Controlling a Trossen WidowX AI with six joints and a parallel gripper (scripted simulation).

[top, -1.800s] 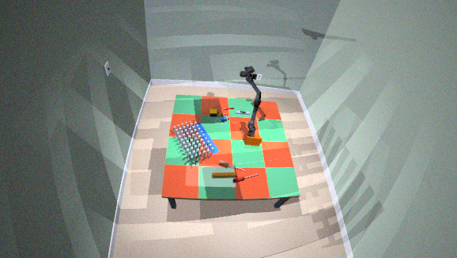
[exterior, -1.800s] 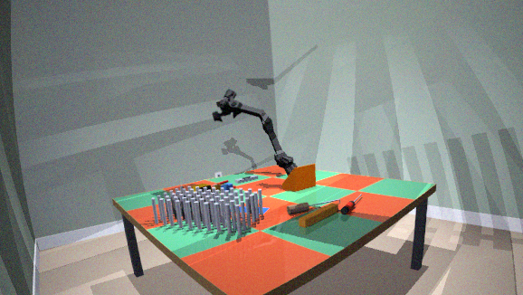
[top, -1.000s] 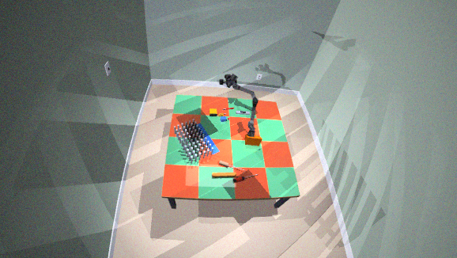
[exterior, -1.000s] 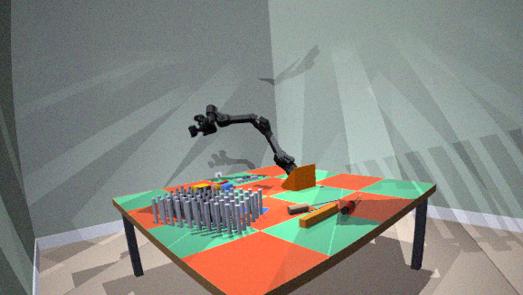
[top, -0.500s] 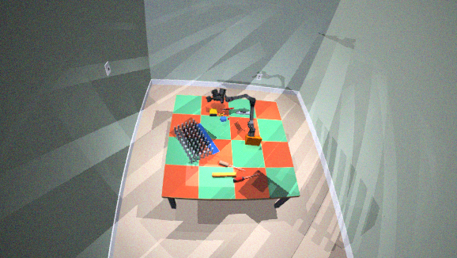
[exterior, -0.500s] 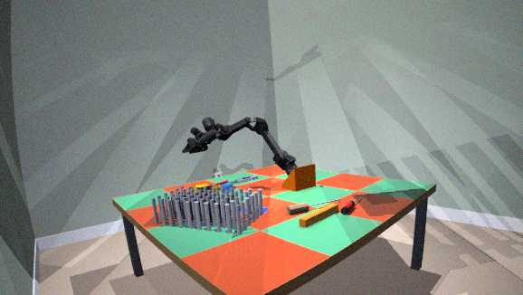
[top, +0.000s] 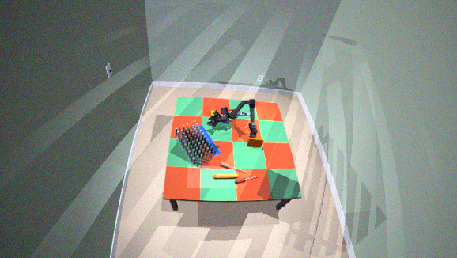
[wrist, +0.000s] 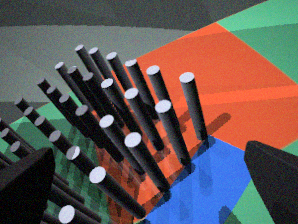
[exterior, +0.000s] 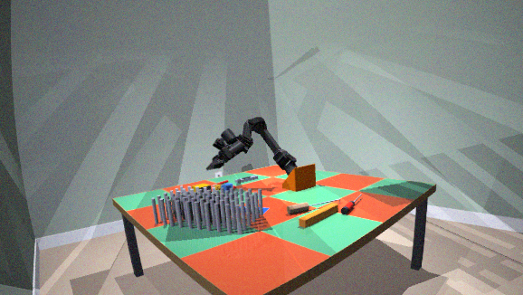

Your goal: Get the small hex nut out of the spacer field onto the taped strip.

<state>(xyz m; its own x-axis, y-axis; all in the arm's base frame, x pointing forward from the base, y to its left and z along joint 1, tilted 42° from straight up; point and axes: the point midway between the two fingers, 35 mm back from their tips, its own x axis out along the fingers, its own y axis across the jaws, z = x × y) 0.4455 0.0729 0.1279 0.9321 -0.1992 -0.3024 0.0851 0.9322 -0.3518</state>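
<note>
My gripper tip is now 480 mm to the right of the orange level, 250 mm past it and 170 mm above it. From my gripper tip the other things lie so: blue block (190 mm to the right, 180 mm behind, 170 mm below); yellow block (270 mm to the right, 170 mm below, 50 mm behind); blue taped strip (190 mm below, 90 mm to the left, 30 mm behind).
</note>
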